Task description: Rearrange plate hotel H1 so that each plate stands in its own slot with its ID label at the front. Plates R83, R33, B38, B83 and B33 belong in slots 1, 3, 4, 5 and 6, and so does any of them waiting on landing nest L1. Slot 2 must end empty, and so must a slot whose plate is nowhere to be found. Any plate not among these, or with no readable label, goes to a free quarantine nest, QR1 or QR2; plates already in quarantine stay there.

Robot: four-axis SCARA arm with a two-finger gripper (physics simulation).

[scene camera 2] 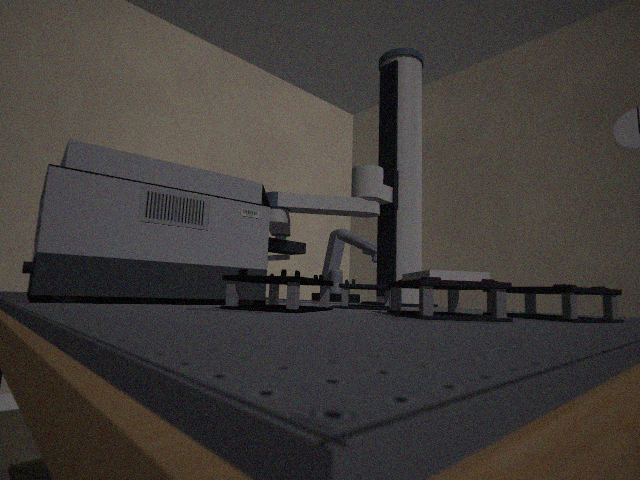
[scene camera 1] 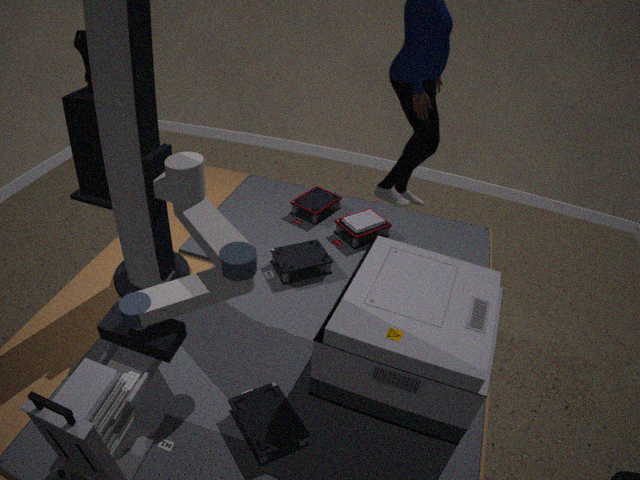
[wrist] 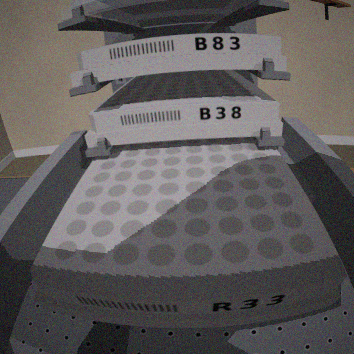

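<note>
My gripper [scene camera 1: 143, 338] [scene camera 2: 281, 252] [wrist: 183, 137] is shut on plate R33 [wrist: 175, 210]. The plate is level, its R33 label facing the wrist camera, and its far end reaches beneath plate B38 [wrist: 240, 113] at the front of hotel H1 [scene camera 1: 77, 439] [wrist: 80, 91]. Plate B83 [wrist: 150, 52] sits above B38, both labels facing front. Another level above is cut off by the wrist view, its label out of view. Slot numbers are not readable. In scene camera 1, the gripper body hides part of the held plate and its fingers.
A red-rimmed nest [scene camera 1: 316, 200] has no plate. Another red-rimmed nest [scene camera 1: 356, 238] [scene camera 2: 498, 284] bears a white plate [scene camera 1: 364, 221] [scene camera 2: 454, 274]. Black nests [scene camera 1: 301, 256] [scene camera 1: 268, 421] stand behind and right of the hotel. A large grey instrument [scene camera 1: 413, 294] [scene camera 2: 155, 222] stands at the right.
</note>
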